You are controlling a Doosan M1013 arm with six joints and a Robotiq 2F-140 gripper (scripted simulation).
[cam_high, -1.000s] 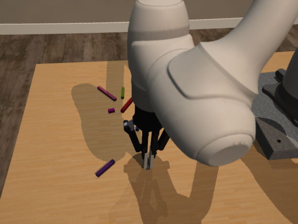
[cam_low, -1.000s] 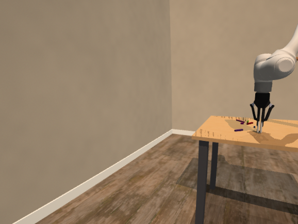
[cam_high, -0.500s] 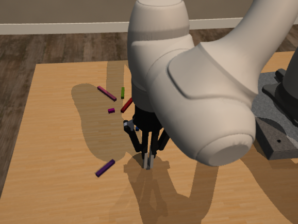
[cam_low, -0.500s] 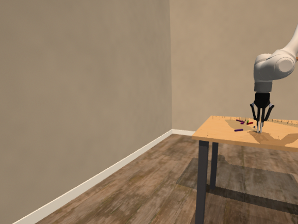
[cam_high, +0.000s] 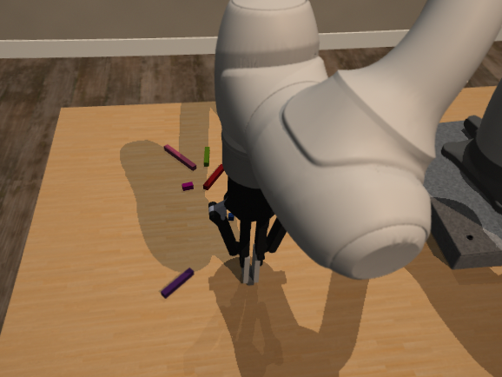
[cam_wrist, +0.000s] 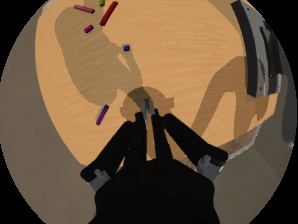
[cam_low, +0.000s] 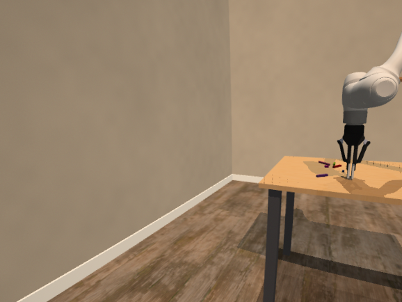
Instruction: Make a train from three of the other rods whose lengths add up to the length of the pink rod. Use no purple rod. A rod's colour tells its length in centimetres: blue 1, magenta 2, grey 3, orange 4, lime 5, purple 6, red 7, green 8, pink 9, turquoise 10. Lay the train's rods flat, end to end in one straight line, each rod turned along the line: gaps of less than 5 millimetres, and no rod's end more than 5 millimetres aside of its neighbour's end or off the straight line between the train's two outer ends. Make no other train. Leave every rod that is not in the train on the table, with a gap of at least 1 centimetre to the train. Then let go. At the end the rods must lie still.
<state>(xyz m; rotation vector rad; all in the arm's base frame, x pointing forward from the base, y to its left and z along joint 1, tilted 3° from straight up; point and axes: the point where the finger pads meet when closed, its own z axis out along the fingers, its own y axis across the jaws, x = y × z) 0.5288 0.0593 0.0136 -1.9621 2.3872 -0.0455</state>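
Now: hand 1 cm past the blue rod, 13 cm to the left of it and 3 cm above it. From my hand the other things lie so: magenta rod: 5 cm ahead, 23 cm to the right, 3 cm below; then grey rod: 3 cm below; then purple rod: 11 cm ahead, 2 cm to the right, 3 cm below.
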